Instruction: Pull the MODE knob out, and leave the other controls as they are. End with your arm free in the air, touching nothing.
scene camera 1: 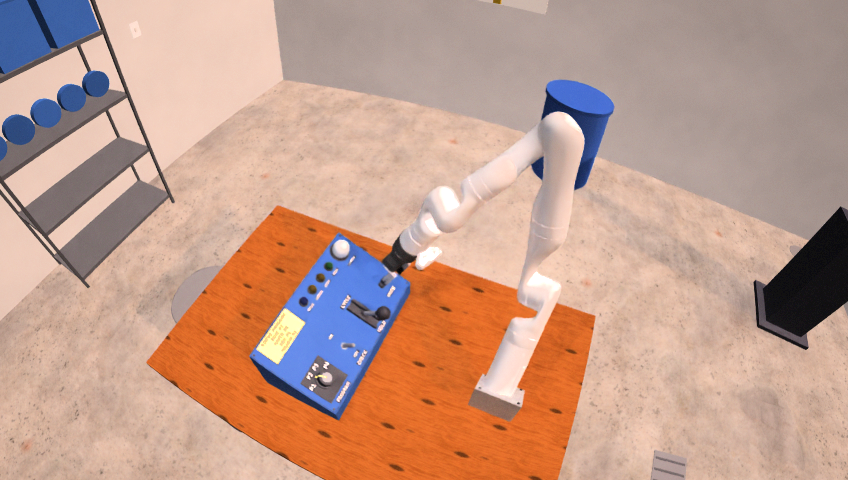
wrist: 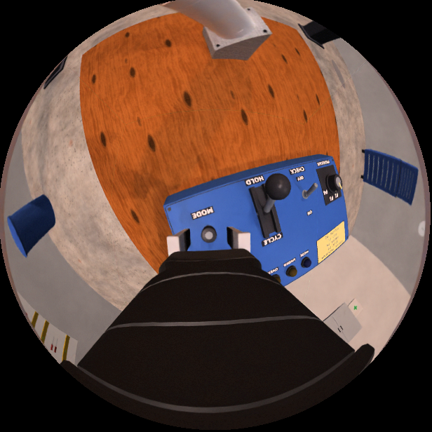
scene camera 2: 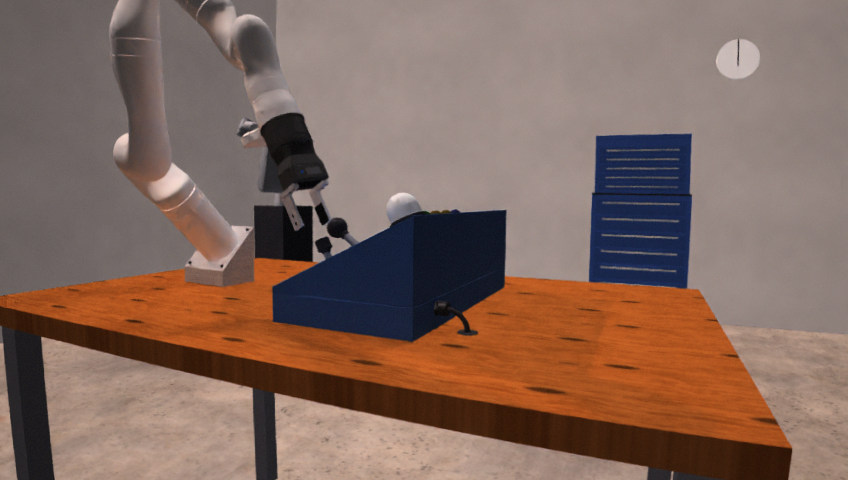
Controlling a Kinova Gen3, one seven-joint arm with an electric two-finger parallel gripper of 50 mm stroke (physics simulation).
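Frame: origin at the arm's base, x ahead, y left, z up, level; metres.
Where they show: gripper, between the fingertips: (scene camera 1: 391, 276) (scene camera 2: 313, 225); arm's base, origin of its link: (scene camera 1: 498, 388) (scene camera 2: 221, 246).
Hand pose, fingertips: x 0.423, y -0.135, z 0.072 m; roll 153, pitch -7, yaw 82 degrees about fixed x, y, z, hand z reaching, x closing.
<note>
Each offset is from my fingertips to the top centre of the thing. "spot": to the spot under its first point. Level surfaces: height alone.
The blue control box (scene camera 1: 333, 324) (scene camera 2: 357, 282) (wrist: 232, 200) has a sloped face. The MODE knob @[0.018 m down, 0.020 m ahead, 0.002 m left] (scene camera 2: 323, 244) (wrist: 208, 234) is small and dark, with a grey centre in the wrist view; in scene camera 1 the gripper largely hides it. My gripper (scene camera 2: 310, 221) (wrist: 208, 235) is open and empty above the MODE knob, which shows between the fingers in the wrist view; scene camera 2 shows a gap below the fingertips. The black ball lever @[0.009 m up, 0.045 m back, 0.114 m left] (scene camera 1: 382, 312) (scene camera 2: 337, 227) (wrist: 277, 186) is at the HOLD end. The CHECK toggle @[0.026 m down, 0.010 m back, 0.240 m left] (scene camera 1: 348, 345) (wrist: 310, 190) and PROGRAM dial @[0.024 m down, 0.015 m back, 0.360 m left] (scene camera 1: 325, 378) (wrist: 334, 181) are farther along.
A white dome @[spot: 0.046 m up, 0.163 m ahead, 0.026 m left] (scene camera 1: 340, 249) (scene camera 2: 403, 208) and several small round lamps line the box's upper edge. A yellow label @[spot: 0.005 m up, 0.139 m ahead, 0.343 m left] (scene camera 1: 282, 336) (wrist: 331, 242) is on its face. The box stands on an orange wooden table @[0.156 m down] (scene camera 1: 428, 356) (scene camera 2: 535, 356) (wrist: 200, 125). A cable @[spot: 0.138 m down, 0.265 m ahead, 0.042 m left] (scene camera 2: 464, 321) leaves its back.
</note>
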